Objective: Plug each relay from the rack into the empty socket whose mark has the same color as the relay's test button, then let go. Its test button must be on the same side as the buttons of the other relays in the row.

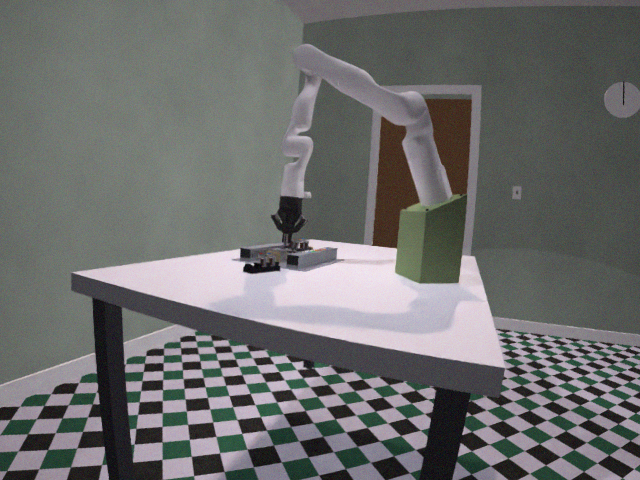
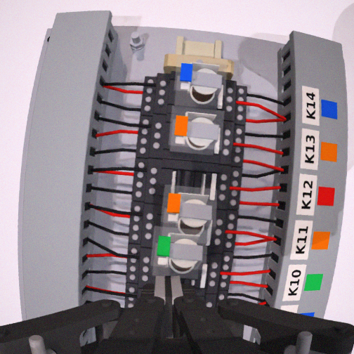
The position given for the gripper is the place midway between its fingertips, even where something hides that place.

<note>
In view: the gripper (image 1: 286, 244), an orange-button relay (image 2: 183, 206), an orange-button relay (image 2: 193, 130), a blue-button relay (image 2: 199, 82), a green-button relay (image 2: 175, 251) and a grey panel plate (image 2: 255, 60).
The gripper shows as well in image 2 (image 2: 167, 290).
</note>
